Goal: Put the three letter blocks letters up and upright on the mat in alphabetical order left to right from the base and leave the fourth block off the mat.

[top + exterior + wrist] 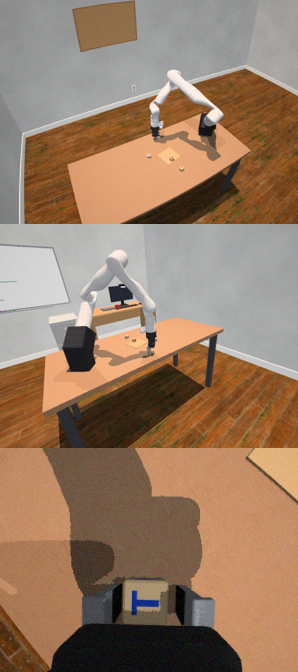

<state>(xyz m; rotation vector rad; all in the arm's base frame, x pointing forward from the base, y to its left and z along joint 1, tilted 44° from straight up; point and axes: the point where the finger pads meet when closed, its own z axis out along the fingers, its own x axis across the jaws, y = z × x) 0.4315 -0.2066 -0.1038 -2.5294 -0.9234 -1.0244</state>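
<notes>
My gripper is now 220 mm to the right of the pale square mat, 20 mm short of it and 20 mm above it. From my hand the other things lie so: block: 270 mm to the left, 20 mm ahead.
</notes>
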